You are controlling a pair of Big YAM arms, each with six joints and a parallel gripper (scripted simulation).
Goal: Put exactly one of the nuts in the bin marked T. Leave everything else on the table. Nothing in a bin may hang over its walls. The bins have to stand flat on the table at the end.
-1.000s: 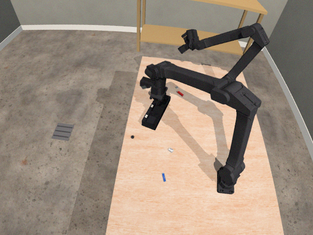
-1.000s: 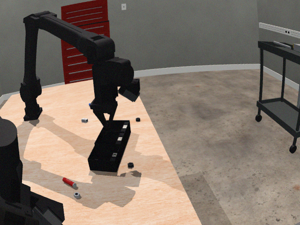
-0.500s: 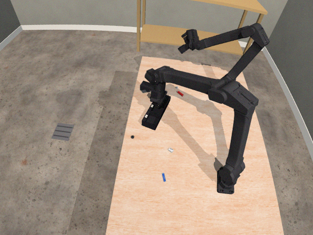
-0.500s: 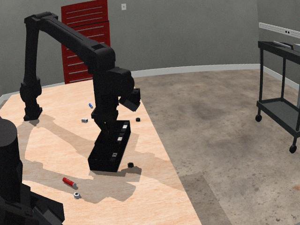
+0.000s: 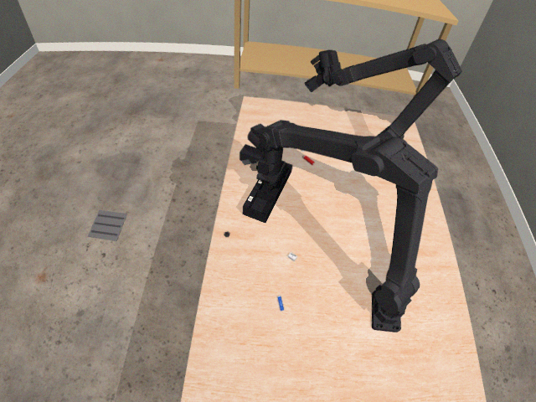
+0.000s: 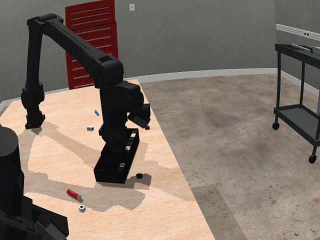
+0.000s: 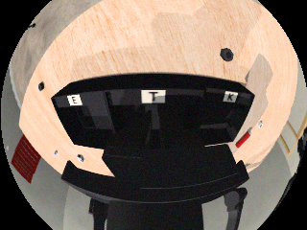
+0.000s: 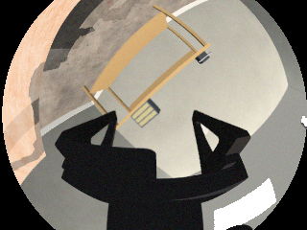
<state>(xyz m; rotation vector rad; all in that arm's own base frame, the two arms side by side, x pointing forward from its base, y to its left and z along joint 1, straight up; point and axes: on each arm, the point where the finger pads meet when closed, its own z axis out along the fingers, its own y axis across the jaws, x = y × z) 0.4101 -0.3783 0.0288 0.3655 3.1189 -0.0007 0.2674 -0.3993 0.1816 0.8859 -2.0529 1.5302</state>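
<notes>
Now: the black bin 10 mm below my left hand. Also, from my left hand: grey nut 90 mm behind, 240 mm to the right, 20 mm below; then blue cylinder 110 mm behind, 390 mm to the left, 20 mm below; then red cylinder 120 mm behind, 190 mm to the right, 20 mm below.
</notes>
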